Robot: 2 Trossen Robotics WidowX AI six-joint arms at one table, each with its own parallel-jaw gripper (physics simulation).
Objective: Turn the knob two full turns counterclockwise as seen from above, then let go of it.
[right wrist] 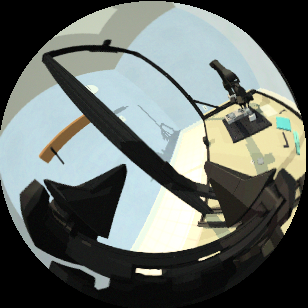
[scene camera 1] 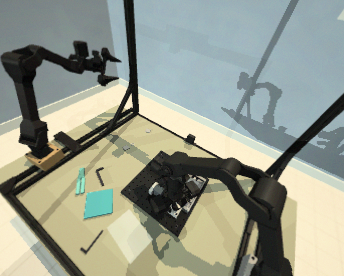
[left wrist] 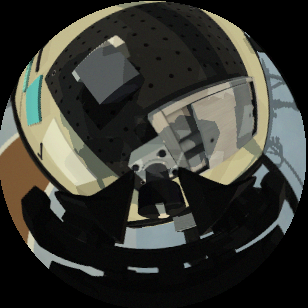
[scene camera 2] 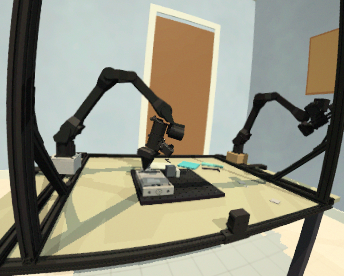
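Right gripper point(right wrist: 166, 166) open and holding nothing. My left gripper point(scene camera 1: 175, 209), point(left wrist: 155, 171) is visible from the scene camera and from the left wrist. A grey metal fixture point(left wrist: 201, 128) is present too.
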